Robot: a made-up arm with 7 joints. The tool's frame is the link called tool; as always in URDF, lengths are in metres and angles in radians. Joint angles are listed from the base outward.
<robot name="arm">
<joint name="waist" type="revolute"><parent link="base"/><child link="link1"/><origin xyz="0 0 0.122" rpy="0 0 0"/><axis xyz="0 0 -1"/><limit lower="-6.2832" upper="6.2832"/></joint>
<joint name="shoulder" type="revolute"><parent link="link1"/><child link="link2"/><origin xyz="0 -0.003 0.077" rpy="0 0 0"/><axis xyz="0 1 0"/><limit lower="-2.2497" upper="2.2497"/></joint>
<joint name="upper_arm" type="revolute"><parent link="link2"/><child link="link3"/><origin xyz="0 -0.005 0.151" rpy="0 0 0"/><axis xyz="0 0 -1"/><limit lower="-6.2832" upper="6.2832"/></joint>
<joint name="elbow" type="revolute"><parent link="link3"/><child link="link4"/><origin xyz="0 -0.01 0.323" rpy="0 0 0"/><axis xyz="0 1 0"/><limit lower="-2.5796" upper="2.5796"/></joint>
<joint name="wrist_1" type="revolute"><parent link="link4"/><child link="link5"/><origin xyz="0 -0.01 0.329" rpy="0 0 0"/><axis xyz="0 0 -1"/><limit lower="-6.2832" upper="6.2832"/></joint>
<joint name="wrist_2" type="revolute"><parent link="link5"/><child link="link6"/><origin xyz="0 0 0.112" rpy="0 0 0"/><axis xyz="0 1 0"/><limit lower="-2.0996" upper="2.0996"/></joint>
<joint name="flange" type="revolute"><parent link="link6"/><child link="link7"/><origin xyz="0 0 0.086" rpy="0 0 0"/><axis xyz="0 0 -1"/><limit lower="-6.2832" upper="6.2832"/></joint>
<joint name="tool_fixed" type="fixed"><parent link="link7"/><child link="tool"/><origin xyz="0 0 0" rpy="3.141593 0 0"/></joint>
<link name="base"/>
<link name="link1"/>
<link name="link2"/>
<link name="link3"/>
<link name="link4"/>
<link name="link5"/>
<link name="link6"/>
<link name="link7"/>
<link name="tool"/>
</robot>
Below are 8 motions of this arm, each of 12 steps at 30 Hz.
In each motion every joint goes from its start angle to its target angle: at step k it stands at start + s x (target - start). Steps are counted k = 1, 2, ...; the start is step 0. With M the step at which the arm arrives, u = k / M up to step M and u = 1 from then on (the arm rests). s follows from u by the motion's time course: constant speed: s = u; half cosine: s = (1 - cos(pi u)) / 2; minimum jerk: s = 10 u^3 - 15 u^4 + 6 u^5.
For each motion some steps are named. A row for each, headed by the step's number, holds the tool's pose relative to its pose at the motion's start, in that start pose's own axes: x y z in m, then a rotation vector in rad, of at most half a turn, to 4 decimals.
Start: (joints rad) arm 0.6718 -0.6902 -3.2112 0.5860 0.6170 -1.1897 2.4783
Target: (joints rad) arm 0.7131 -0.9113 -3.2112 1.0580 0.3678 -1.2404 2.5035
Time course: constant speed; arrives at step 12
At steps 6, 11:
6: -0.1253 0.0184 0.1623 -0.2199 0.1870 -0.1815
11: -0.1942 0.0574 0.3102 -0.4223 0.3481 -0.3045

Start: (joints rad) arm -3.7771 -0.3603 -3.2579 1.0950 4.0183 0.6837 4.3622
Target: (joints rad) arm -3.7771 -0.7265 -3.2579 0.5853 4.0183 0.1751 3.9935
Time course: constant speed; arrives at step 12
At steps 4, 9, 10, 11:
4: 0.0218 -0.0486 -0.0285 -0.1155 -0.0959 -0.1088
9: 0.0443 -0.1112 -0.0518 -0.2430 -0.2398 -0.2500
10: 0.0481 -0.1238 -0.0548 -0.2660 -0.2715 -0.2787
11: 0.0516 -0.1364 -0.0572 -0.2881 -0.3042 -0.3076

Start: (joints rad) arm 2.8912 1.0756 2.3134 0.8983 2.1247 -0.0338 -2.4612
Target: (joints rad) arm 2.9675 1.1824 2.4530 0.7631 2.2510 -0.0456 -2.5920
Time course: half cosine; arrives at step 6
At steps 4, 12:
4: -0.0554 -0.0524 0.0122 -0.0042 0.1146 0.1551
12: -0.0721 -0.0743 0.0183 -0.0094 0.1527 0.2070

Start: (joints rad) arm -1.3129 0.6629 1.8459 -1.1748 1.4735 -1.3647 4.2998
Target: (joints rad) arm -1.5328 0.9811 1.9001 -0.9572 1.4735 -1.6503 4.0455
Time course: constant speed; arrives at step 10
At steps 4, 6, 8, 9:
4: -0.0308 0.0059 -0.0592 -0.1578 0.0483 -0.1140
6: -0.0517 0.0066 -0.0890 -0.2425 0.0621 -0.1618
8: -0.0761 0.0056 -0.1182 -0.3299 0.0680 -0.2035
9: -0.0894 0.0044 -0.1326 -0.3744 0.0679 -0.2220

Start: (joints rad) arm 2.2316 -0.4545 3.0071 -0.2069 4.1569 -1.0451 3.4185
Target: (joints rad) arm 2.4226 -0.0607 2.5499 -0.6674 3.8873 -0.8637 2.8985
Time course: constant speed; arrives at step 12
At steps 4, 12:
4: -0.0036 0.1739 0.0784 0.0177 0.2051 -0.4800
12: 0.0882 0.4605 0.2885 -0.0421 0.7257 -1.3676

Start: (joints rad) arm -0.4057 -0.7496 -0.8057 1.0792 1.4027 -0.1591 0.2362
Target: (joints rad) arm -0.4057 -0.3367 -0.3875 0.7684 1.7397 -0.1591 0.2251
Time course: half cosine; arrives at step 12
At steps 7, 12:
7: 0.2449 -0.0782 0.0004 -0.0959 -0.2939 0.2125
12: 0.3664 -0.1392 0.0244 -0.2060 -0.4347 0.3704

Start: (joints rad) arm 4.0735 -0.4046 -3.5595 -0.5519 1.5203 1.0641 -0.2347
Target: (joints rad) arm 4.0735 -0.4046 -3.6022 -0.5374 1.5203 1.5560 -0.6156
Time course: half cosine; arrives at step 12
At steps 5, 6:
5: 0.0187 0.0006 -0.0016 0.0437 -0.1865 -0.1416
6: 0.0251 0.0008 -0.0014 0.0651 -0.2502 -0.1900

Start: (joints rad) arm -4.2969 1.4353 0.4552 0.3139 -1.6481 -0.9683 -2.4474
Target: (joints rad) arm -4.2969 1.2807 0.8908 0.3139 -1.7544 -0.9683 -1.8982
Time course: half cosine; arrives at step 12
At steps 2, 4, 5, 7, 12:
2: 0.0124 0.0044 -0.0050 0.0081 -0.0237 0.0392
4: 0.0469 0.0164 -0.0179 0.0247 -0.0905 0.1460
5: 0.0702 0.0240 -0.0256 0.0313 -0.1358 0.2161
7: 0.1217 0.0398 -0.0401 0.0331 -0.2356 0.3657
12: 0.1984 0.0607 -0.0554 0.0062 -0.3819 0.5766

